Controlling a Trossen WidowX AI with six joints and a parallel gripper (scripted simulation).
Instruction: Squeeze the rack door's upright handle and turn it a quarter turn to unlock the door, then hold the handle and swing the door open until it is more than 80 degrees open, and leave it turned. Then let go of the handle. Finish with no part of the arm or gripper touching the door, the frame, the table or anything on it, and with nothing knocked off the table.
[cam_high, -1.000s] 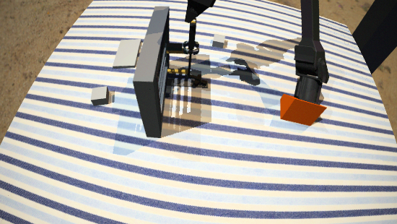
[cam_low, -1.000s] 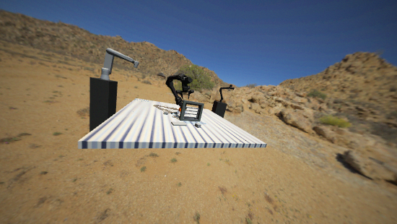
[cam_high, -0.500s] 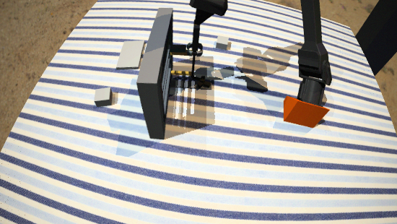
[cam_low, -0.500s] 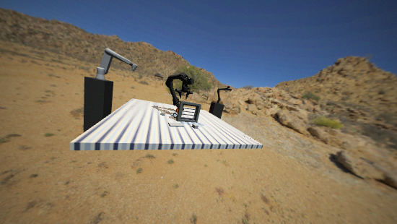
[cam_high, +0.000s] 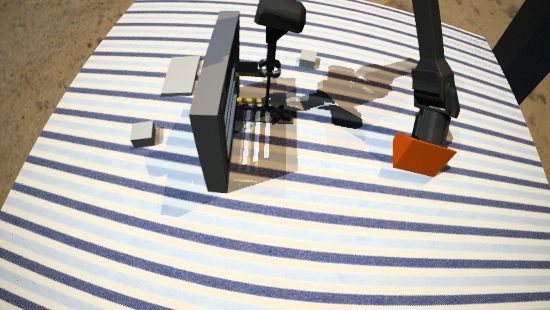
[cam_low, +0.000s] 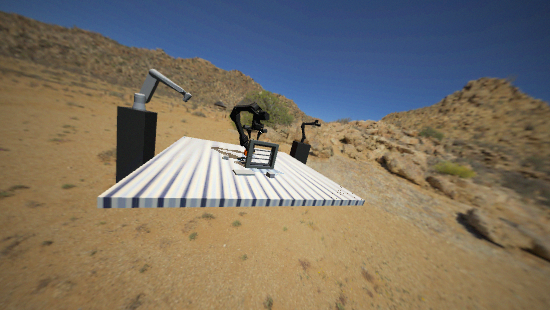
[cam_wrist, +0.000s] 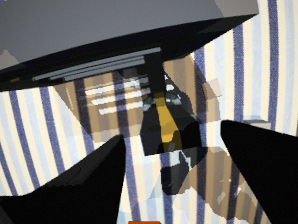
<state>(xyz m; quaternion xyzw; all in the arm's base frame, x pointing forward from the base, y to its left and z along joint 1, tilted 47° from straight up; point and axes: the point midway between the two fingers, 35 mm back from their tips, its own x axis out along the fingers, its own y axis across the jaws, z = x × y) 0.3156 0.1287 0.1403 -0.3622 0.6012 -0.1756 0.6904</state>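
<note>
My gripper tip is now 1 cm past the upright handle and 7 cm above it. From my gripper tip the other things lie so: flat grey slab: 22 cm ahead, 4 cm to the right, 20 cm below.
</note>
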